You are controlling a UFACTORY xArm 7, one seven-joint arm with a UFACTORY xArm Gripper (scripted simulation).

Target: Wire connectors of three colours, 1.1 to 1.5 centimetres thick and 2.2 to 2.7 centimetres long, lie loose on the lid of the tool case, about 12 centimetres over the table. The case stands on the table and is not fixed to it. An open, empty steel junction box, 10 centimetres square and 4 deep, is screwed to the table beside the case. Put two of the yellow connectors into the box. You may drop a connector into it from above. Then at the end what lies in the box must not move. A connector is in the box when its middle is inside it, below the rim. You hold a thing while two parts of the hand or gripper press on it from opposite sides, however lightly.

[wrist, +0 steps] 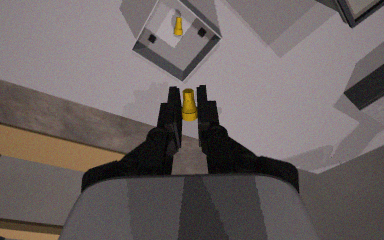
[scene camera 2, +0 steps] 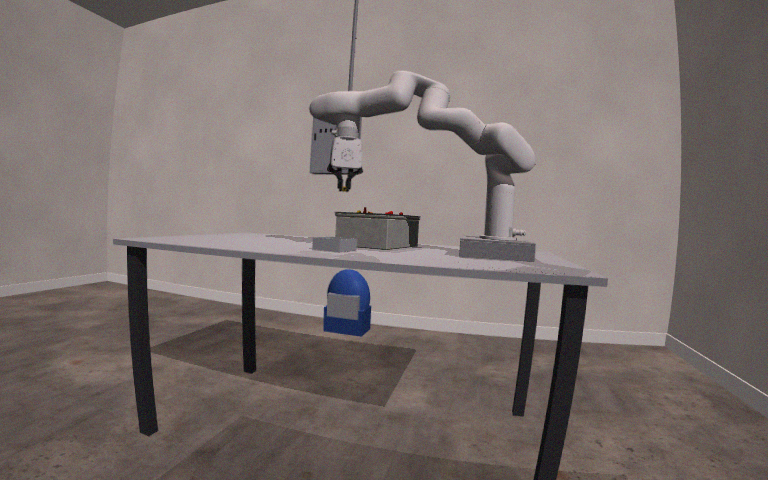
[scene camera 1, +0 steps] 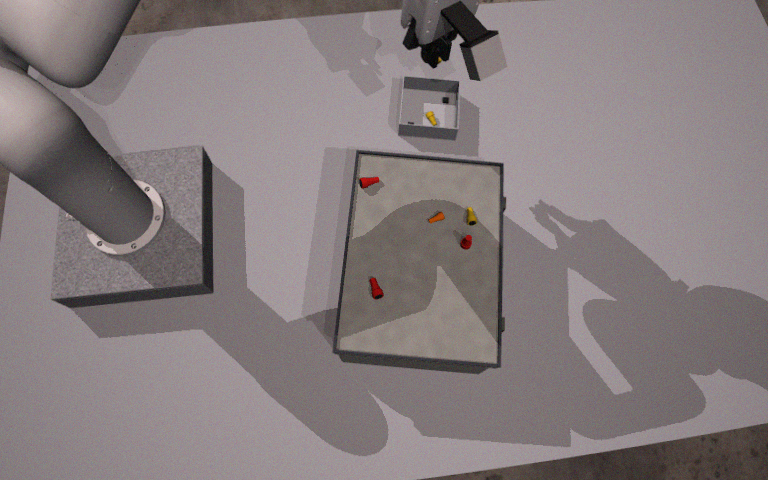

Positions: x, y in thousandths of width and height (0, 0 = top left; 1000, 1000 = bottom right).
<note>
In view: my gripper (scene camera 1: 566, 122) and a tool case (scene camera 1: 576, 639).
The tool case also shows in scene camera 2 (scene camera 2: 485, 480). My gripper shows as well in the wrist view (wrist: 493, 415).
</note>
